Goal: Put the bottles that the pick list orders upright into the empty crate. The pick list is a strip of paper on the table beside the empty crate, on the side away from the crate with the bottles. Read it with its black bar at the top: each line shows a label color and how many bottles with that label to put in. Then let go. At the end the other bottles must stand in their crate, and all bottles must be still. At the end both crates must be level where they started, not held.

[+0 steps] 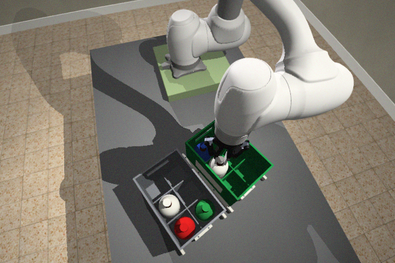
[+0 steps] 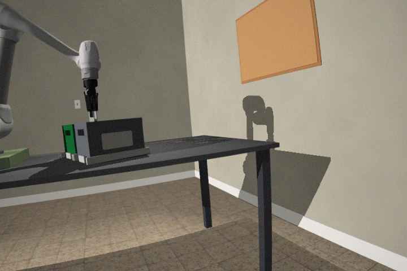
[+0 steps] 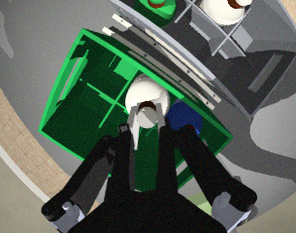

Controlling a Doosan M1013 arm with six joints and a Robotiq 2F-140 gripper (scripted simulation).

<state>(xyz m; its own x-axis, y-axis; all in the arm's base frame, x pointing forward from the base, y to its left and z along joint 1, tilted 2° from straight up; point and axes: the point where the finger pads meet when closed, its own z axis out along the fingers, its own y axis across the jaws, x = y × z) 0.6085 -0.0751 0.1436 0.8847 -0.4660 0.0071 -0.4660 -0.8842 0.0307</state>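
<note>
Now: hand 1 cm past the green crate, 4 cm to the right of it and 12 cm above it. From my hand the other things lie so: blue bottle 8 cm behind, 3 cm to the right, 11 cm below; green bottle 13 cm ahead, 11 cm to the right, 11 cm below; grey crate 6 cm ahead, 18 cm to the right, 12 cm below.
</note>
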